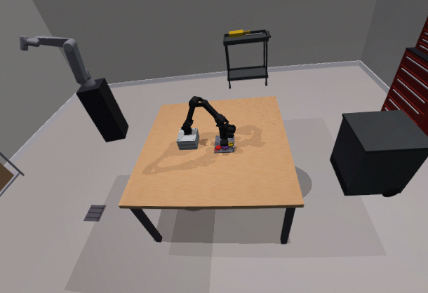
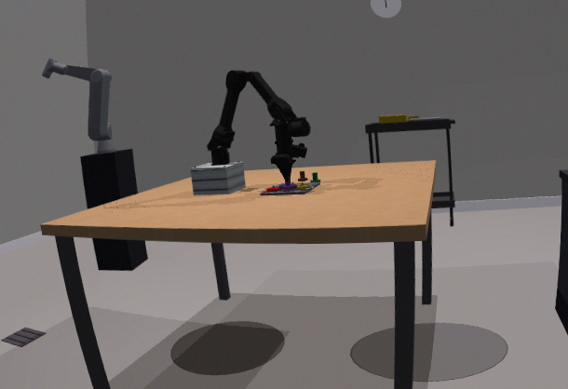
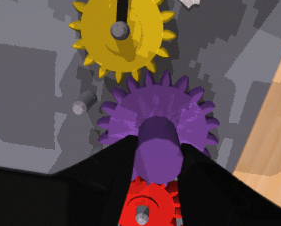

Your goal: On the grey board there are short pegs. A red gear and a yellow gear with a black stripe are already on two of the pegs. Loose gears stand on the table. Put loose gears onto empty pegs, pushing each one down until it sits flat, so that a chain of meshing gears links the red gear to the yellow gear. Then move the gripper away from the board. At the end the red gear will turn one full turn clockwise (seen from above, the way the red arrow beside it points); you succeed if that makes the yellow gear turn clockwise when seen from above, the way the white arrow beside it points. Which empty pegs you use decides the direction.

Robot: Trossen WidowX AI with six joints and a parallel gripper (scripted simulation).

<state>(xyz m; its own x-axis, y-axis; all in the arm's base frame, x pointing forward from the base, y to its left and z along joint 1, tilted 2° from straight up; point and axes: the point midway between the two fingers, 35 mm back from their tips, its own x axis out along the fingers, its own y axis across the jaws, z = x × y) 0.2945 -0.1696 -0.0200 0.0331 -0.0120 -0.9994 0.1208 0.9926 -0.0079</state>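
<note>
My gripper tip is 1 cm above the purple gear. Also, from my gripper tip: green gear: 9 cm ahead, 19 cm to the left, 3 cm below; grey board: 5 cm to the left, 4 cm below; red gear: 6 cm behind, 1 cm to the left, 3 cm below.
</note>
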